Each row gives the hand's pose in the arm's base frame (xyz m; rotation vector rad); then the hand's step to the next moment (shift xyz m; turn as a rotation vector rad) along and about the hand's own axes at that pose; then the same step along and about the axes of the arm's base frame.
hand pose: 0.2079 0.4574 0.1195 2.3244 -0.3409 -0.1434
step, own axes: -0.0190 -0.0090 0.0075 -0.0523 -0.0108 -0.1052
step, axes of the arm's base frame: -0.0179 0.0063 -0.0117 -0.0263 0.0943 0.0658
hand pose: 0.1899 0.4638 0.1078 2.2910 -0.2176 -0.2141
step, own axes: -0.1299 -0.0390 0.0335 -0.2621 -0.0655 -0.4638
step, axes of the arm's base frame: -0.1302 0.0309 -0.0403 -0.1451 0.4347 0.2794
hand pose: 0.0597 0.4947 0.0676 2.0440 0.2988 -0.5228
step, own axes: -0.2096 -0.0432 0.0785 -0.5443 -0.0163 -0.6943
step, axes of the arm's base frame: -0.2208 -0.0459 0.0331 -0.3168 0.6100 0.5533
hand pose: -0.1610 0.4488 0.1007 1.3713 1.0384 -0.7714
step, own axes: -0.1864 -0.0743 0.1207 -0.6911 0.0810 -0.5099
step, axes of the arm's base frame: -0.1232 -0.1509 0.1299 -0.2595 0.4167 0.7094
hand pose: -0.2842 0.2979 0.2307 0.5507 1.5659 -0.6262
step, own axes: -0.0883 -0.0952 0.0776 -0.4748 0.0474 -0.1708
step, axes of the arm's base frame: 0.0002 -0.1211 0.0906 -0.0523 0.1585 0.4785
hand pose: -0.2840 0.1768 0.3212 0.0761 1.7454 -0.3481
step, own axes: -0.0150 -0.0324 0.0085 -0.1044 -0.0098 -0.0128
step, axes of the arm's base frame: 0.0033 -0.0310 0.0193 0.0071 0.0088 0.1050
